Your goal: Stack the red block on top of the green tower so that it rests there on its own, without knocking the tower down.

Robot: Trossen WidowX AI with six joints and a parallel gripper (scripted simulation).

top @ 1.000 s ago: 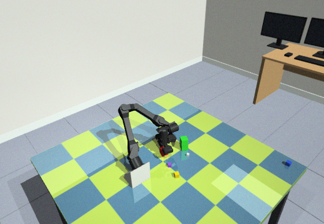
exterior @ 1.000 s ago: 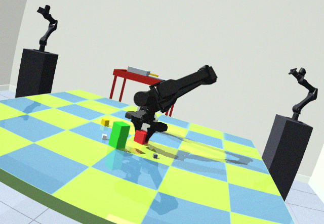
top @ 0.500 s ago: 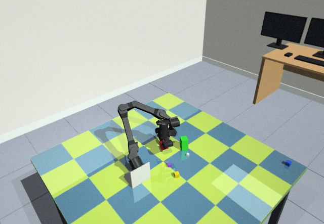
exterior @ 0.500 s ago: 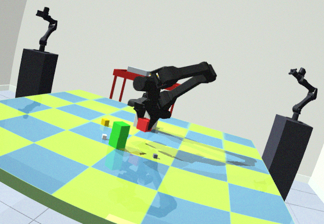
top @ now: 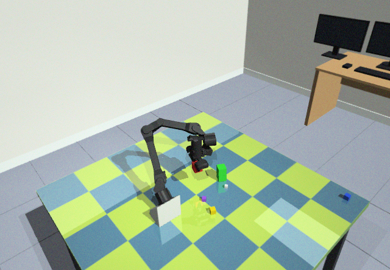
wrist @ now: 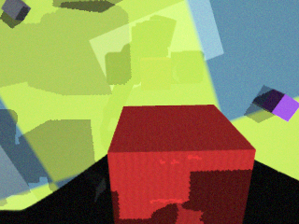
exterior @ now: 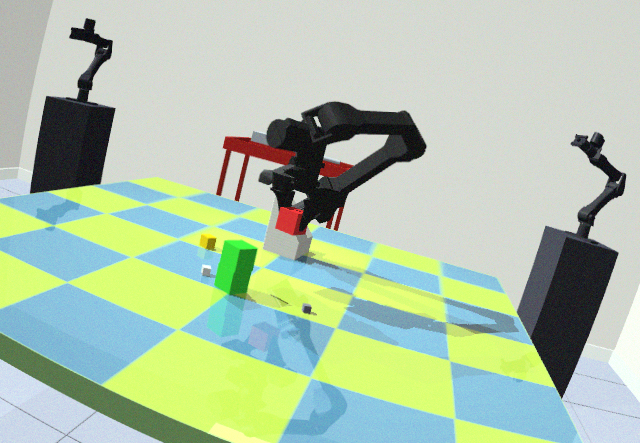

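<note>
The white block lies 14 cm to the right of my gripper tip, 11 cm below it and 9 cm ahead of it. Also, from my gripper tip: grey block 13 cm ahead, 11 cm below, 8 cm to the left; purple block 11 cm to the right, 11 cm below, 7 cm behind; red block 1 cm above.
</note>
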